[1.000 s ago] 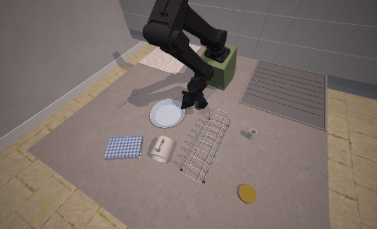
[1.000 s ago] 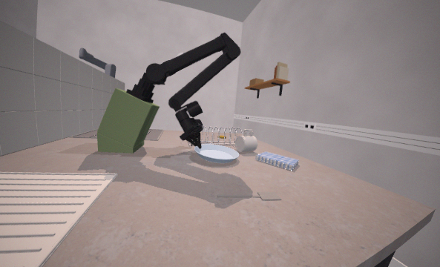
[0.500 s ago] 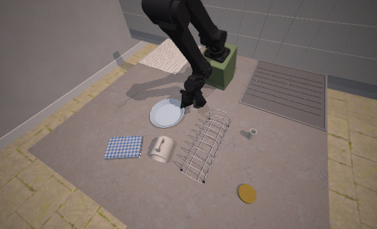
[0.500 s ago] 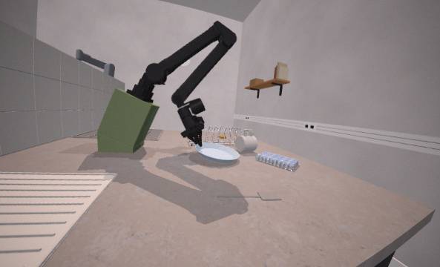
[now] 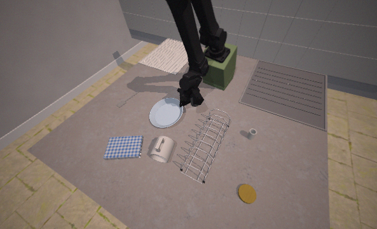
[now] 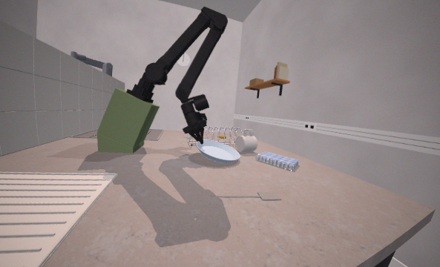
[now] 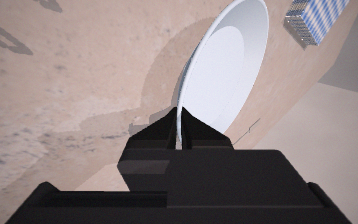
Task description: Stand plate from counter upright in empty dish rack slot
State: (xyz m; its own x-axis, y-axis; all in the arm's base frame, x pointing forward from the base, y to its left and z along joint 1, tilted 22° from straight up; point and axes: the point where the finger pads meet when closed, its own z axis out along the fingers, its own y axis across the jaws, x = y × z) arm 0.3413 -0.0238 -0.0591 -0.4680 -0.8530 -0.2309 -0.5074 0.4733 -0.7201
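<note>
Now: hand 80 mm short of the pale blue plate, 40 mm to the left of it and 30 mm above it. Also, from my hand: grey drain mat: 550 mm behind, 400 mm to the left, 50 mm below; then disc: 490 mm to the left, 170 mm ahead, 50 mm below; then small white cup: 390 mm to the left, 90 mm behind, 40 mm below.
</note>
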